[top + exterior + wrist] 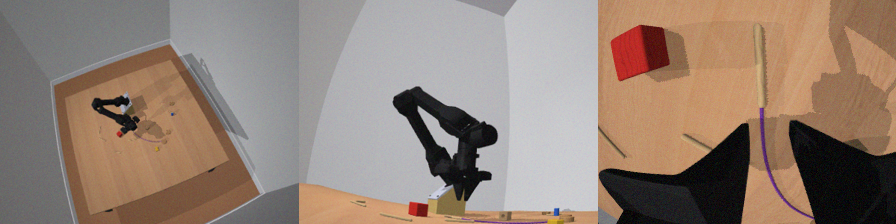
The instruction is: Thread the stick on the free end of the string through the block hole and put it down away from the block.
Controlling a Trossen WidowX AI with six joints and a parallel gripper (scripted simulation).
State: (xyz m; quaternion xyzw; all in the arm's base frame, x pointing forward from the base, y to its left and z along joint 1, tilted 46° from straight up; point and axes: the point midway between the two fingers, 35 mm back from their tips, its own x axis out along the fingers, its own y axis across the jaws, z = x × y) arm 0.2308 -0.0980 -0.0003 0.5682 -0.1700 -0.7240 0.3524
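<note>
The thin wooden stick lies 6 cm below my gripper tip, 1 cm to the right of it and 1 cm behind it. From my gripper tip the other things lie so: yellow piece (26 cm ahead, 12 cm to the left, 5 cm below); then red cube (12 cm to the right, 4 cm below, 2 cm behind); then wooden block (14 cm to the left, 5 cm below, 4 cm ahead).
</note>
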